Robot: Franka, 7 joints.
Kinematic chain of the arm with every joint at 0, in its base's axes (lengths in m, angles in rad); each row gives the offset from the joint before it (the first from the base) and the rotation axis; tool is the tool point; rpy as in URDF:
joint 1: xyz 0 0 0.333 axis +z
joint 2: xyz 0 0 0 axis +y
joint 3: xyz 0 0 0.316 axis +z
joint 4: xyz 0.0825 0 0 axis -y
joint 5: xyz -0.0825 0 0.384 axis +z
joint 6: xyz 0 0 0 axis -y
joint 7: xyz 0.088 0 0 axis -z
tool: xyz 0 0 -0.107 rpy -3.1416 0 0
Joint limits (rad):
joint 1: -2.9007..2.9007
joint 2: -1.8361..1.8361
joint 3: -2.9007..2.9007
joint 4: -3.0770..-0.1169
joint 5: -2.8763..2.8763
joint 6: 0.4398..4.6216
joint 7: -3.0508..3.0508
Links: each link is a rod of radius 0.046 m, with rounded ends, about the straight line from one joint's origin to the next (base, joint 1, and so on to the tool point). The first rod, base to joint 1, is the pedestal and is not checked.
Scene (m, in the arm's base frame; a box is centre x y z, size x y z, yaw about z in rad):
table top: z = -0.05
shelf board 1: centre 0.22 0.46 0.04 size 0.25 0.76 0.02 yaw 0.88
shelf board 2: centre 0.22 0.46 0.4 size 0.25 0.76 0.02 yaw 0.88
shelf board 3: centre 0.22 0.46 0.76 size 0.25 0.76 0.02 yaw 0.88
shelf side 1: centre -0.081 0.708 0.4 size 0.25 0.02 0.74 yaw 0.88
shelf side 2: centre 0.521 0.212 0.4 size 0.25 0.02 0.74 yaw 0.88
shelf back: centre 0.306 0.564 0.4 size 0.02 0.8 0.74 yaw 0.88
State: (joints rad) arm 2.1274 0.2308 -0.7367 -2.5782 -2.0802 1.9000 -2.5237
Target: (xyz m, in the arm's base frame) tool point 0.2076 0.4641 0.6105
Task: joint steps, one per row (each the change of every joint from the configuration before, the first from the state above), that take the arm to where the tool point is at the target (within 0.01 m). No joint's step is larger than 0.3 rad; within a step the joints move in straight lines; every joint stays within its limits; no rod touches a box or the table.
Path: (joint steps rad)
1: 0.0777 -0.2513 0.1314 -0.2494 0.1645 -0.1327 0.0000
2: 0.0777 -0.2512 0.1314 -0.2494 0.1646 -0.1327 0.0000
3: -0.0619 -0.2425 0.0979 0.0563 -0.0579 -0.0116 0.0000
4: -0.0619 -0.2425 0.0979 0.0562 -0.0578 -0.0117 0.0000
5: -0.0619 -0.2425 0.0978 0.0563 -0.0579 -0.0117 0.0000
6: -0.0619 -0.2424 0.0979 0.0562 -0.0579 -0.0116 0.0000
7: -0.0079 0.2890 -0.1800 0.2218 -0.0472 0.0603 0.0000
8: -0.0079 0.2890 -0.1799 0.2218 -0.0471 0.0602 0.0000
9: -0.0080 0.2891 -0.1800 0.2217 -0.0472 0.0603 0.0000

